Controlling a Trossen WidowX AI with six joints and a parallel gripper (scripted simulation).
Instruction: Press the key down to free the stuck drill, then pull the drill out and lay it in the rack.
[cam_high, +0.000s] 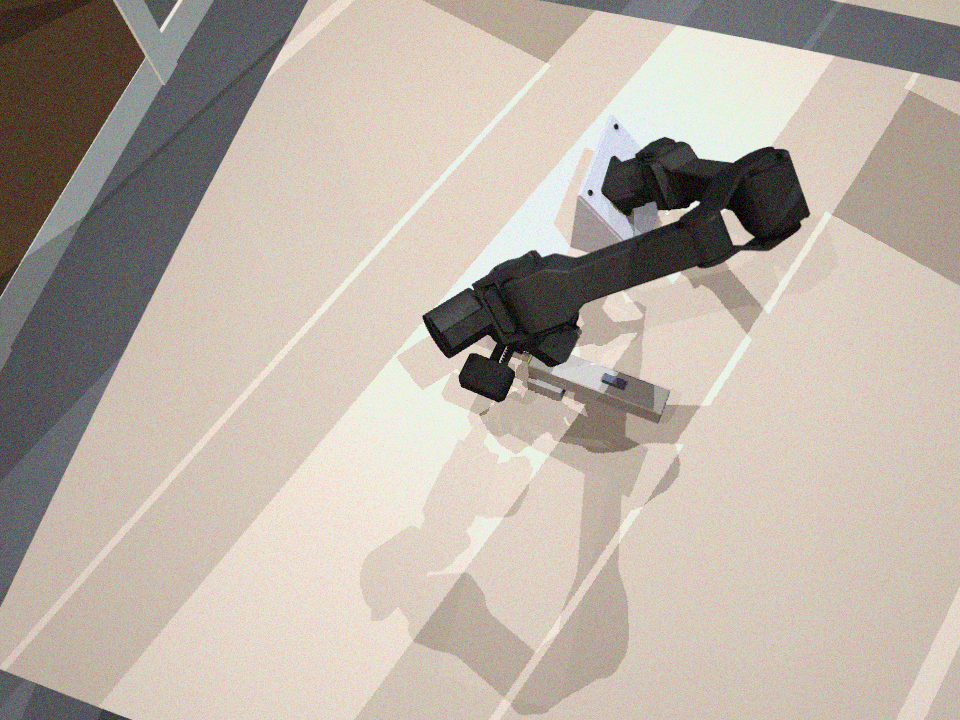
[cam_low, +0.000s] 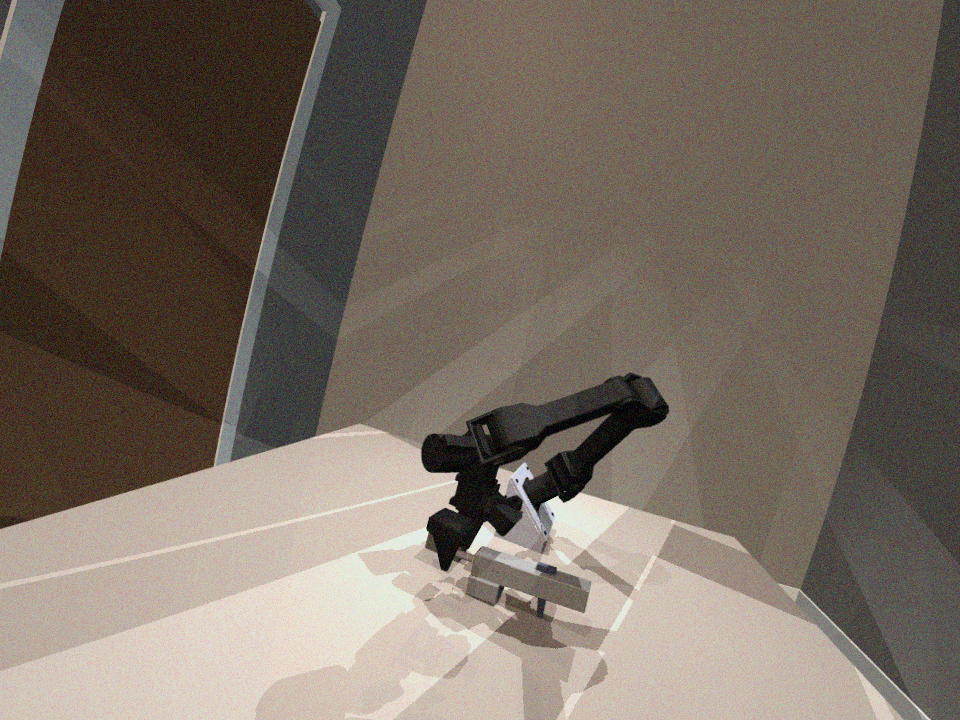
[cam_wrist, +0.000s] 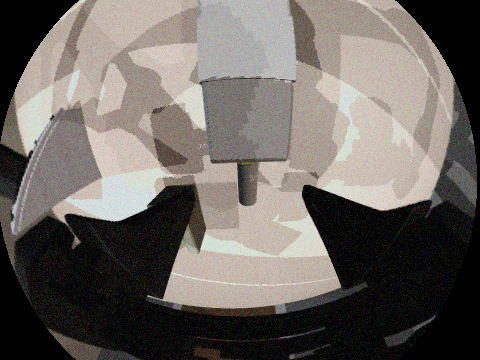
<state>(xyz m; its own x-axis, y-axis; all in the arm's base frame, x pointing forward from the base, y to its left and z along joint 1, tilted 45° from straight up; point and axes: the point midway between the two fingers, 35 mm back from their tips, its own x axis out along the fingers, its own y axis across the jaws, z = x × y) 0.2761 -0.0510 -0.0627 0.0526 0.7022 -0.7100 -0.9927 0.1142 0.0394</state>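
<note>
Now: the drill 60 mm to the left of my gripper tip, 10 mm ahead of it and 10 mm above it. From my gripper tip the other things lie so: olive rack (80 mm behind, 40 mm to the right, 20 mm below); grey block (120 mm to the left, 10 mm ahead, 10 mm above); dark blue key (150 mm to the left, 20 mm above, 10 mm ahead).
</note>
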